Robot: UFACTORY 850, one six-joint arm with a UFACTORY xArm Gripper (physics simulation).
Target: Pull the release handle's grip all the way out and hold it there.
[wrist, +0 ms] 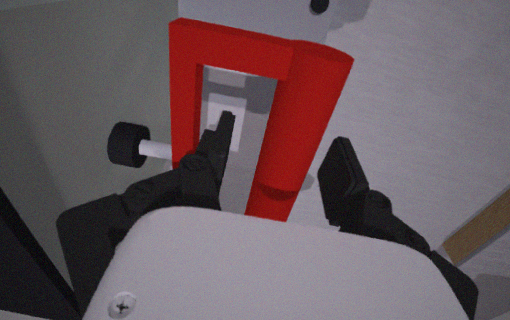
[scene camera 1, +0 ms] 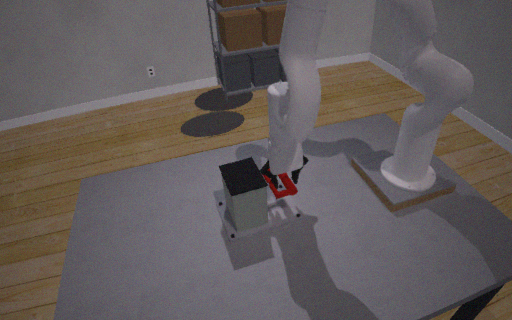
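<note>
The red release handle (scene camera 1: 286, 193) (wrist: 183, 100) is a rectangular frame with a thick rounded grip bar (wrist: 306, 110) on its outer side. It stands out from the grey-green box (scene camera 1: 249, 206) (wrist: 65, 75) with a black top. A pale rod with a black knob (wrist: 129, 144) shows between the handle and the box. My gripper (scene camera 1: 285, 183) (wrist: 279, 144) is open over the handle. In the wrist view, one finger overlaps the frame's opening and the other is outside the grip bar, with a gap on both sides. How deep the fingertips reach is unclear.
The box stands on a pale base plate (scene camera 1: 291, 214) (wrist: 250, 20) with dark bolts, on the grey table (scene camera 1: 150, 240). The arm's wood-edged base board (scene camera 1: 375, 189) is at the right. A shelf rack (scene camera 1: 214, 45) with boxes stands beyond the table.
</note>
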